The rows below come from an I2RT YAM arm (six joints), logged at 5 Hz.
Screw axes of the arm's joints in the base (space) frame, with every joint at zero. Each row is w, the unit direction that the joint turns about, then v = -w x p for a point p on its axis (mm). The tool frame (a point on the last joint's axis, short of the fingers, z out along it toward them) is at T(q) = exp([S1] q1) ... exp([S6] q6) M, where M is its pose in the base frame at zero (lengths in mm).
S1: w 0 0 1 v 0 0 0
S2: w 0 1 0 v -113.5 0 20
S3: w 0 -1 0 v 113.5 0 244
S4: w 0 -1 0 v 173.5 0 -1
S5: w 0 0 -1 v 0 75 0
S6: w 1 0 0 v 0 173.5 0
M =
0 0 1 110.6
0 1 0 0
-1 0 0 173.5
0 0 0 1
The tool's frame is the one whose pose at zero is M.
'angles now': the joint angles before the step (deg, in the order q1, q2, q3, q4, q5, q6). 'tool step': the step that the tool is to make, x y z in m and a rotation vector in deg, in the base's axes. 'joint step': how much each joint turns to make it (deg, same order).
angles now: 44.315, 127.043, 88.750, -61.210, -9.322, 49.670
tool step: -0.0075, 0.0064, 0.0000, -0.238, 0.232, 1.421
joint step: 1.443, 0.008, -0.013, -0.308, 0.000, 0.023
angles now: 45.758, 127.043, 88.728, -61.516, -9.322, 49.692
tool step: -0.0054, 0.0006, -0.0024, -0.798, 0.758, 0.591
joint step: 0.635, 0.017, -0.666, -0.410, -0.001, 0.046
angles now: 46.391, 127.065, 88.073, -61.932, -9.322, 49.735
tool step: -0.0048, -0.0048, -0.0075, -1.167, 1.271, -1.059
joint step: -0.005, 0.023, -2.021, 0.491, -0.327, 1.022
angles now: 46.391, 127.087, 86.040, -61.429, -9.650, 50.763
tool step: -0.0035, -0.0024, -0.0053, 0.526, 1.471, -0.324
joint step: -0.002, 0.007, -1.462, 0.834, -1.464, -0.003
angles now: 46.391, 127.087, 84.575, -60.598, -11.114, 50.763
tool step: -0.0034, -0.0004, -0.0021, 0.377, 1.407, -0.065
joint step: 0.213, 0.016, -0.641, -0.044, -1.310, -0.028
